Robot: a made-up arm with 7 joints. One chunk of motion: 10 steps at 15 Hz.
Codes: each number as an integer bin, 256 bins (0 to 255) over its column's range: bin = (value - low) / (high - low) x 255, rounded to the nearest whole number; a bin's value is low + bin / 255 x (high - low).
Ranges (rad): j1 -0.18..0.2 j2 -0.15..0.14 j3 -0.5..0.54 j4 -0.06..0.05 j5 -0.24..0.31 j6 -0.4..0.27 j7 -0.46..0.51
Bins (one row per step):
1: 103 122 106 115 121 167 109
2: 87 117 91 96 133 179 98
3: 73 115 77 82 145 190 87
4: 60 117 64 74 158 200 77
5: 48 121 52 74 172 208 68
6: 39 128 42 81 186 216 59
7: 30 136 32 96 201 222 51
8: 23 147 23 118 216 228 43
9: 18 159 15 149 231 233 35
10: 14 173 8 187 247 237 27
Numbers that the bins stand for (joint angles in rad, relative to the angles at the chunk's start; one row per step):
1: -0.0265 -0.0113 -0.0677 -0.0104 0.0210 0.0388 -0.0454
2: -0.0504 -0.0169 -0.1289 -0.0186 0.0469 0.0703 -0.0872
3: -0.0712 -0.0192 -0.1860 -0.0246 0.0727 0.0992 -0.1291
4: -0.0906 -0.0169 -0.2390 -0.0281 0.1008 0.1255 -0.1671
5: -0.1085 -0.0124 -0.2879 -0.0281 0.1310 0.1465 -0.2013
6: -0.1219 -0.0044 -0.3287 -0.0251 0.1612 0.1675 -0.2356
7: -0.1353 0.0047 -0.3695 -0.0186 0.1935 0.1833 -0.2660
8: -0.1457 0.0172 -0.4062 -0.0091 0.2259 0.1991 -0.2964
9: -0.1532 0.0308 -0.4388 0.0043 0.2582 0.2122 -0.3269
10: -0.1591 0.0467 -0.4674 0.0207 0.2927 0.2227 -0.3573

